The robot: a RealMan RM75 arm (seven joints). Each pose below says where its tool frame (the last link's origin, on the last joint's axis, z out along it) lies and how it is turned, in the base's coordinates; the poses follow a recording.
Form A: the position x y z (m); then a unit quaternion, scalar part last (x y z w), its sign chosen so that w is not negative.
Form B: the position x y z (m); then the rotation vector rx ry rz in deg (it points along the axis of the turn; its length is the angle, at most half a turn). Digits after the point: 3 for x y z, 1 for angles.
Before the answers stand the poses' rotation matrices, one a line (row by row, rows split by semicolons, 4 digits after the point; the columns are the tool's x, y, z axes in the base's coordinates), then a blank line. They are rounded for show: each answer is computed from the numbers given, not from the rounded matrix.
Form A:
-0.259, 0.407, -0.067, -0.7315, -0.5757, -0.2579, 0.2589
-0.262, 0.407, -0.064, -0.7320, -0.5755, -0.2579, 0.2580
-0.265, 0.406, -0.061, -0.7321, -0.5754, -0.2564, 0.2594
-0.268, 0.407, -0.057, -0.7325, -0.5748, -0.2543, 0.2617
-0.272, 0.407, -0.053, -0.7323, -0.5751, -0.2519, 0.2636
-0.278, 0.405, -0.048, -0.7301, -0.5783, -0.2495, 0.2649
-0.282, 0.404, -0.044, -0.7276, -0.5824, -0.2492, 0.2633
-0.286, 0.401, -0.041, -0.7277, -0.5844, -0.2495, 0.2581
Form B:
0.2042 0.9757 0.0792; 0.7087 -0.2031 0.6757; 0.6754 -0.0818 -0.7329
0.2047 0.9755 0.0806; 0.7094 -0.2046 0.6745; 0.6745 -0.0809 -0.7339
0.2064 0.9754 0.0769; 0.7094 -0.2033 0.6748; 0.6739 -0.0847 -0.7340
0.2100 0.9751 0.0717; 0.7089 -0.2023 0.6757; 0.6733 -0.0910 -0.7337
0.2116 0.9751 0.0657; 0.7095 -0.1995 0.6758; 0.6722 -0.0963 -0.7341
0.2066 0.9767 0.0579; 0.7123 -0.1907 0.6754; 0.6708 -0.0982 -0.7351
0.1974 0.9787 0.0559; 0.7163 -0.1830 0.6734; 0.6693 -0.0929 -0.7371
0.1924 0.9794 0.0615; 0.7218 -0.1837 0.6673; 0.6648 -0.0840 -0.7423

-0.259, 0.407, -0.067, -113.6, -89.4, -40.0
-0.262, 0.407, -0.064, -113.7, -89.4, -40.1
-0.265, 0.406, -0.061, -113.7, -89.3, -39.8
-0.268, 0.407, -0.057, -113.6, -89.1, -39.4
-0.272, 0.407, -0.053, -113.4, -89.1, -39.0
-0.278, 0.405, -0.048, -113.0, -89.5, -38.6
-0.282, 0.404, -0.044, -112.7, -90.2, -38.6
-0.286, 0.401, -0.041, -113.1, -90.8, -38.8

